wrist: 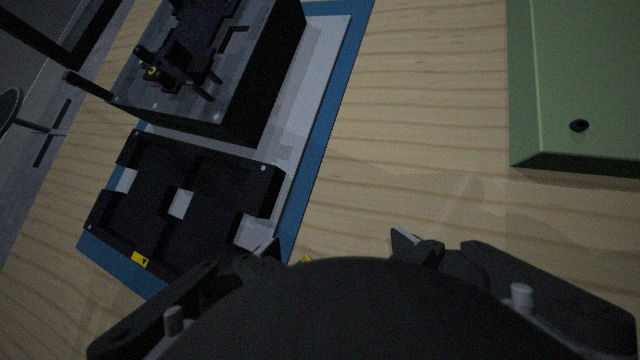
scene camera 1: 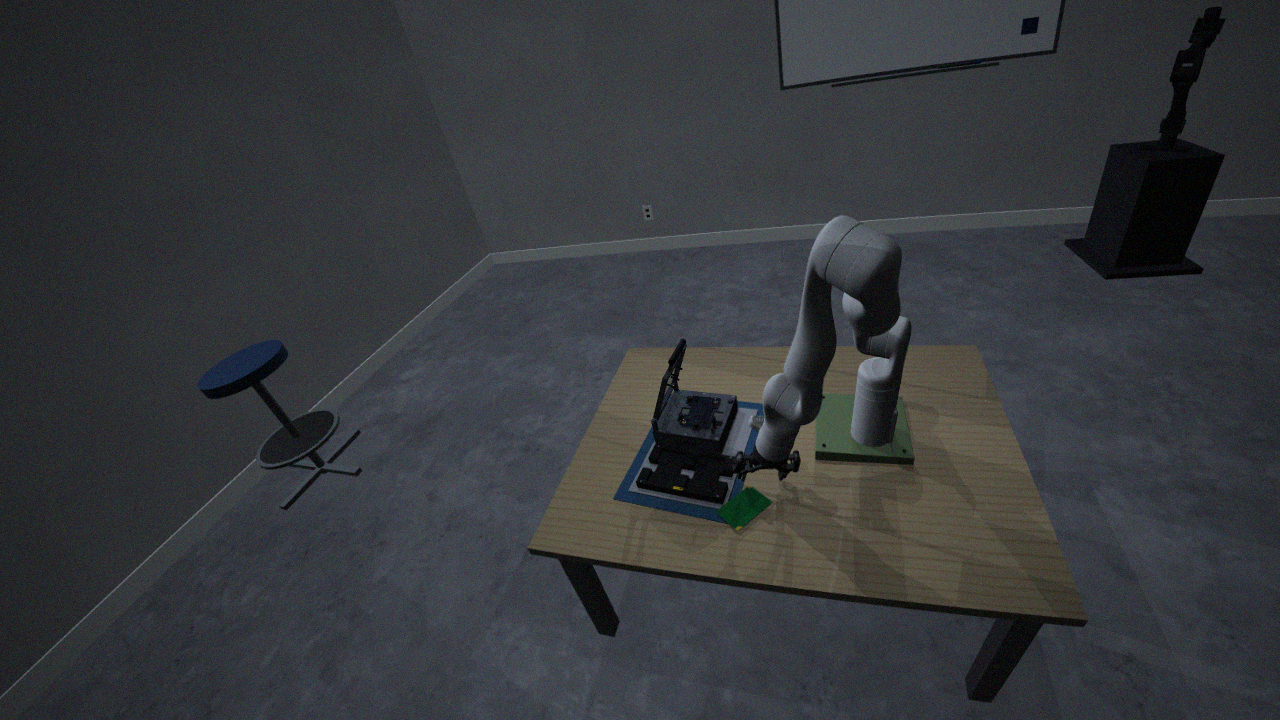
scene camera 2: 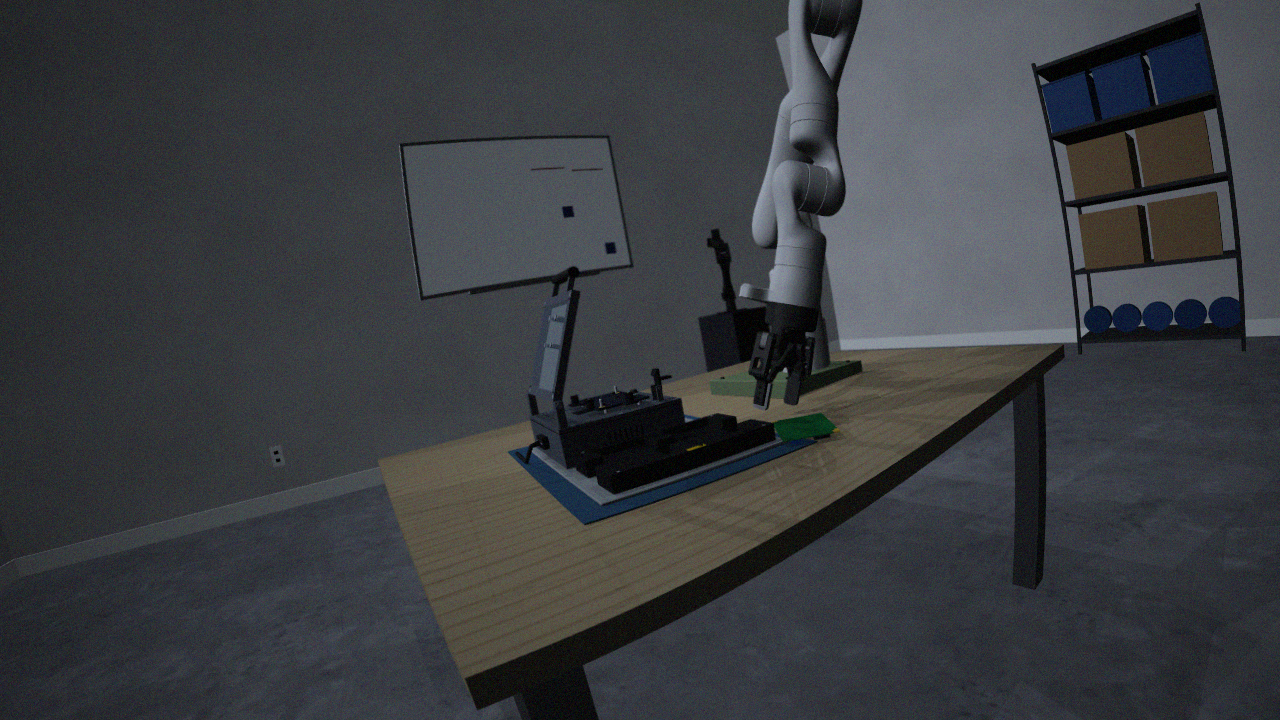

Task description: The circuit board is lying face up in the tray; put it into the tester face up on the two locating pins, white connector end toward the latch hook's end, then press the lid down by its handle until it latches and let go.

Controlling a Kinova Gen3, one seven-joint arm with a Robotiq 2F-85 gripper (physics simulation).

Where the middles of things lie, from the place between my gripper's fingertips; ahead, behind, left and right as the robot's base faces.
Labels:
Now: hand 4 cm short of the green circuit board [scene camera 2: 796, 429], 8 cm to the right of it and 2 cm above it. From my hand the other things lie so: lid [scene camera 1: 669, 380] 22 cm ahead, 20 cm to the right, 16 cm above; latch hook [wrist: 197, 68] 11 cm ahead, 12 cm to the right, 7 cm above.

